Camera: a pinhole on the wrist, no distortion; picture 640 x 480 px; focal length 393.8 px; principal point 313.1 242.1 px. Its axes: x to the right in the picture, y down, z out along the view. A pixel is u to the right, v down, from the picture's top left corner.
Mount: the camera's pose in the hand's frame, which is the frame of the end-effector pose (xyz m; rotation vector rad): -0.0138 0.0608 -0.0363 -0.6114 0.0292 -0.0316
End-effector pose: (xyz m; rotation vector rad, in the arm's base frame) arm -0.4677 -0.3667 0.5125 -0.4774 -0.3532 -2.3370
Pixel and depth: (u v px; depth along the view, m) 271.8 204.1 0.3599
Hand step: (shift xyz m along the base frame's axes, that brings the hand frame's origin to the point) 0.2600 -0.0408 0.2603
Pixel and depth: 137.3 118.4 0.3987
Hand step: 0.3432 0.1087 0.2712
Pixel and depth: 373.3 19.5 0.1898
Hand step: 0.0855 -0.0006 0.1790
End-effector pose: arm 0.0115 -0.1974 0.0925 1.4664 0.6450 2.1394
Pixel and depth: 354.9 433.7 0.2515
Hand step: 0.0511 -0.2111 0.2360
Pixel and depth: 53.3 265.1 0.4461
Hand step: 0.3550 -0.4136 0.1064
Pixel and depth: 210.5 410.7 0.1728
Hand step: 0.0514 -0.1974 0.1199
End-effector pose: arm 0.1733 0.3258 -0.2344 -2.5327 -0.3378 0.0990
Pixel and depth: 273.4 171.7 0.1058
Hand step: -0.0058 -0.0578 -0.1102
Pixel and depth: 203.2 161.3 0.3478
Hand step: -0.0928 -0.0345 -0.3565
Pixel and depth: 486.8 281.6 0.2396
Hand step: 0.1237 -0.0676 -0.2384
